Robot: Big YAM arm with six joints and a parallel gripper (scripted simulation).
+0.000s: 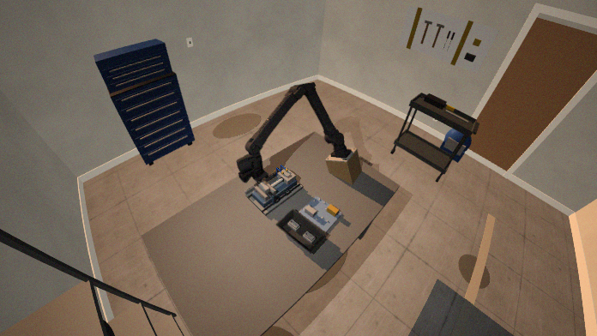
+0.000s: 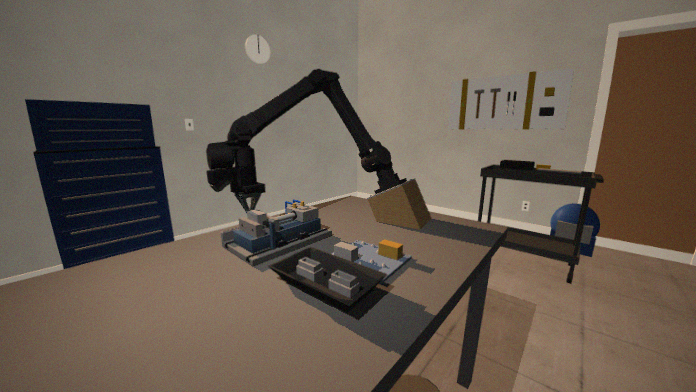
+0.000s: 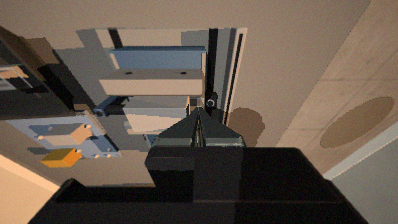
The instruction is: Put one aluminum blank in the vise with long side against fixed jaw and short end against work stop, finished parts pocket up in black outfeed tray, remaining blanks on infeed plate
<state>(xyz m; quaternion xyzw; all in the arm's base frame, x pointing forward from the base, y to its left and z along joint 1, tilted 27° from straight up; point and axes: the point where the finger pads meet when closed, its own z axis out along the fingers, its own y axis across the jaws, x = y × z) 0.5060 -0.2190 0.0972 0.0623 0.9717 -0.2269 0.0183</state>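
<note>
The vise is 70 mm below my hand, 70 mm behind it and 60 mm to the left of it. The rest, counted from my hand: yellow brass blank 400 mm to the left, 160 mm behind, 80 mm below.
</note>
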